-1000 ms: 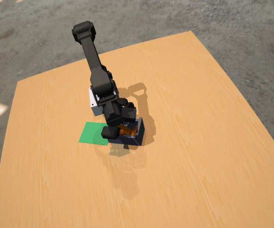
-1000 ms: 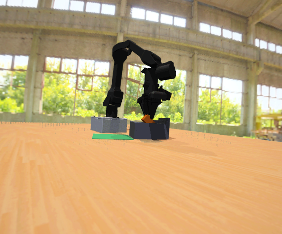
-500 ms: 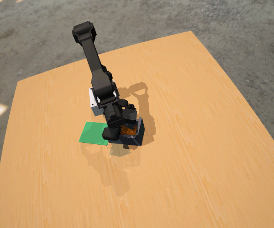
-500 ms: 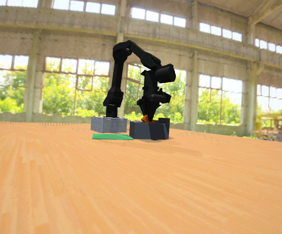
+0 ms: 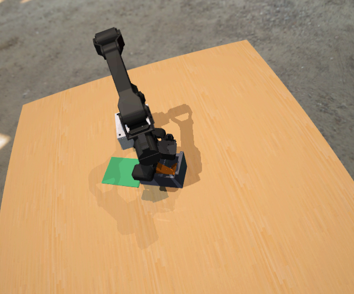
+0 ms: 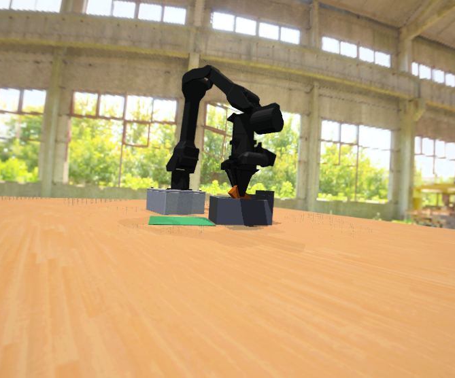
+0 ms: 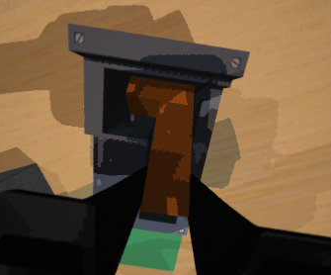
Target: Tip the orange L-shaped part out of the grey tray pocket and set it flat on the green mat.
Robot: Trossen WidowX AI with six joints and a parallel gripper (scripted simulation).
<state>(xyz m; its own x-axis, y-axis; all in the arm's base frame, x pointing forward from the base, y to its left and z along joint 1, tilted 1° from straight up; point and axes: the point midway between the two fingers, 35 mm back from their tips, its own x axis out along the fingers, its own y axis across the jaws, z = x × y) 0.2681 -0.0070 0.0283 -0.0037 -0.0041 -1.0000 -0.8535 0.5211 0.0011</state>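
Right now the green mat is 90 mm behind my gripper tip, 120 mm to the right of it and 80 mm below it. The rest, counted from my gripper tip: orange L-shaped part: 40 mm to the left, 30 mm below.
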